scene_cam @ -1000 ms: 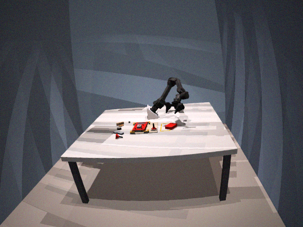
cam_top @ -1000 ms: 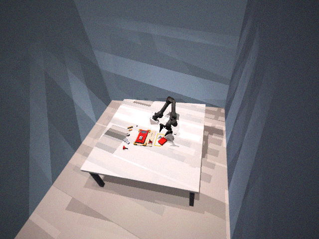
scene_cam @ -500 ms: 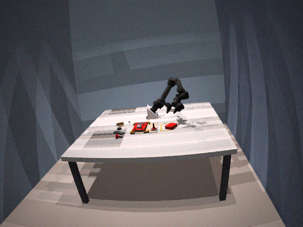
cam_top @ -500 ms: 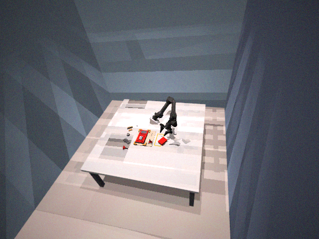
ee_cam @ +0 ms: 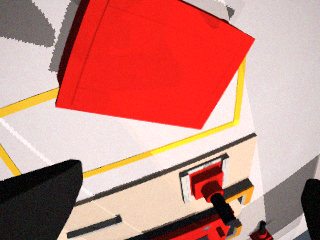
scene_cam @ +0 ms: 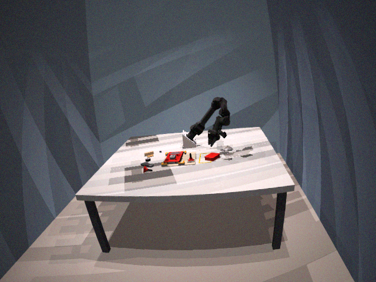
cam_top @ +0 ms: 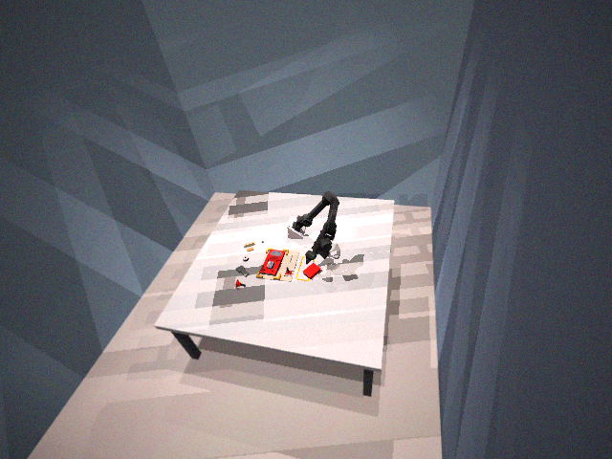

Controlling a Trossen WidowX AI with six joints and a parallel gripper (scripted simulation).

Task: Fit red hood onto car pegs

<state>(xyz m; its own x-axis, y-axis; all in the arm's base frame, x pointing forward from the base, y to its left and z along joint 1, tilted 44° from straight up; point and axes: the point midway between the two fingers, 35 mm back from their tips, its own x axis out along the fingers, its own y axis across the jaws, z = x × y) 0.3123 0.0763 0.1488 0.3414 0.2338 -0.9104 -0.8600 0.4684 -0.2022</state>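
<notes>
The red hood is 70 mm below my gripper tip, 10 mm to the left of it and 10 mm ahead of it. Also, from my gripper tip: tan piece 460 mm to the right, 190 mm behind, 80 mm below; jig 230 mm to the right, 80 mm below, 30 mm behind.
</notes>
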